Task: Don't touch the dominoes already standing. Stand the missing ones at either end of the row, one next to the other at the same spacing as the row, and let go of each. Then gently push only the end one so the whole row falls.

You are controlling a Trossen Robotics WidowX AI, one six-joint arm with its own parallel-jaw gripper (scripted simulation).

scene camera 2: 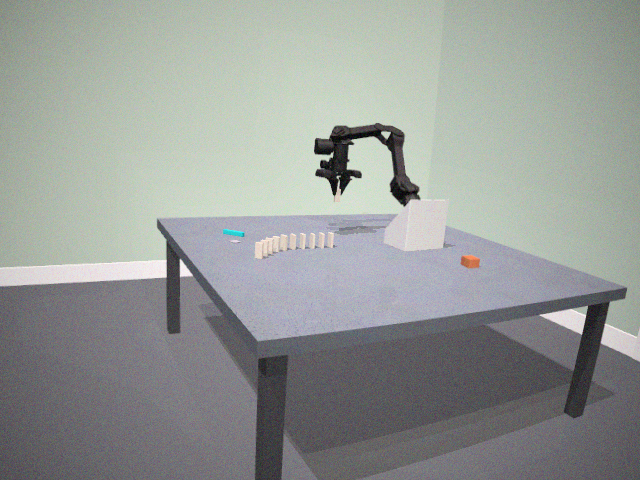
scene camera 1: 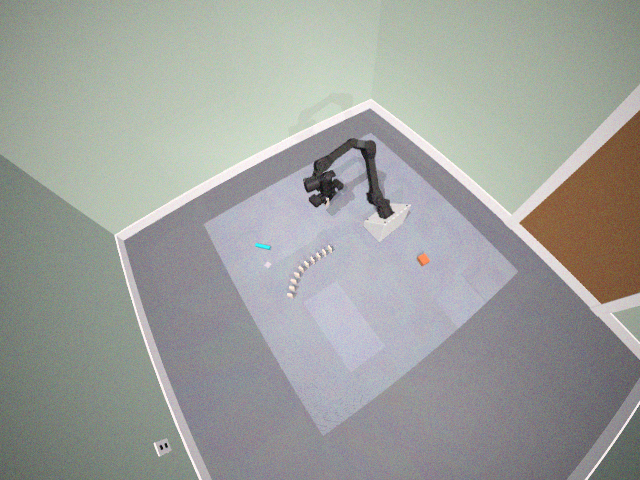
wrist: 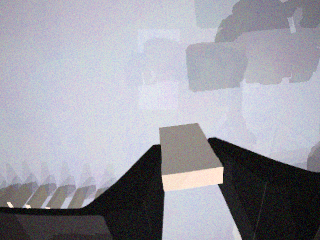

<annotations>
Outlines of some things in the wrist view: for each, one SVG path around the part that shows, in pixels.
My gripper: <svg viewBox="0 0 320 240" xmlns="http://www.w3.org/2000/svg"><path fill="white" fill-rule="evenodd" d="M161 145L152 145L139 160L129 167L127 173L121 179L116 180L111 188L105 189L103 195L97 196L96 200L92 200L89 205L87 204L83 208L39 209L1 207L0 240L163 240L165 191L163 177L161 177ZM207 139L209 147L213 149L213 152L219 157L221 165L223 165L224 181L217 185L220 187L220 192L223 193L224 201L229 207L229 212L232 213L231 217L235 221L237 231L240 232L241 240L320 240L320 172L307 171L307 169L293 167L293 165L272 160L271 157L261 156L259 153L248 151L248 149L241 148L239 145L216 139L216 137L209 137Z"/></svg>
A domino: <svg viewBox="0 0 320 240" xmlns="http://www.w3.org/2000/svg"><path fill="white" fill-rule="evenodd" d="M199 123L159 128L161 177L163 177L164 191L205 187L205 185L223 183L223 165L221 165L219 157L216 156L213 149L209 147L207 137L204 136L205 133Z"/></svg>
</annotations>
